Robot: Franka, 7 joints.
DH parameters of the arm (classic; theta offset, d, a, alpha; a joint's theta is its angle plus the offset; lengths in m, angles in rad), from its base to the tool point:
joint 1: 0 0.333 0 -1.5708
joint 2: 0 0 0 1.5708
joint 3: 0 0.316 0.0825 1.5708
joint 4: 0 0 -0.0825 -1.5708
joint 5: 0 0.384 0 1.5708
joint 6: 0 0 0.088 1.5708
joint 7: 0 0.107 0 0
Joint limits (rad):
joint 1: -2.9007..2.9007
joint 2: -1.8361..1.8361
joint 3: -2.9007..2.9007
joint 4: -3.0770..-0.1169
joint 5: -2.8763..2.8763
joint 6: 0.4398..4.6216
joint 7: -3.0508..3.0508
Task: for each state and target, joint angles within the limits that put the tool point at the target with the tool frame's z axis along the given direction. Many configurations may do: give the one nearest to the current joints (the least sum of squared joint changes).
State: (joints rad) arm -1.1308 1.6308 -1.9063 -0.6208 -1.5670 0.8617 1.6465
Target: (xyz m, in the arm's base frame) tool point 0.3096 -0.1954 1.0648 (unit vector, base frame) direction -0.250 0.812 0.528
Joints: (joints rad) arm -0.3102 0.7228 -2.2958 -0.4601 -1.6474 1.6161 1.6465
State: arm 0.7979 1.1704 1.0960 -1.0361 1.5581 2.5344 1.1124
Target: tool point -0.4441 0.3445 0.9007 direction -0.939 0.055 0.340
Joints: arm 1.3569 0.2236 1.4419 -1.1598 1.3289 2.7894 1.1124
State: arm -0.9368 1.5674 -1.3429 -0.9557 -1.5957 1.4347 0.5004
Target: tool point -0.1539 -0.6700 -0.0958 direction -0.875 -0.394 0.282
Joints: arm -1.2515 1.8109 -0.7693 -0.9229 -1.2997 1.9571 0.5004
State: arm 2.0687 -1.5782 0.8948 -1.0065 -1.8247 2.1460 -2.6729
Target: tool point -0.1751 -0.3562 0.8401 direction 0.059 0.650 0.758
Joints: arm 2.2778 -1.3613 0.7876 -1.8138 -1.3392 1.8972 -2.6729
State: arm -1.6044 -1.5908 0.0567 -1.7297 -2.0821 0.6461 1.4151
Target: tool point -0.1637 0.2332 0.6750 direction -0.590 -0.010 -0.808
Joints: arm -1.2695 -1.8361 0.0982 -2.1560 -1.3205 0.5317 1.4151
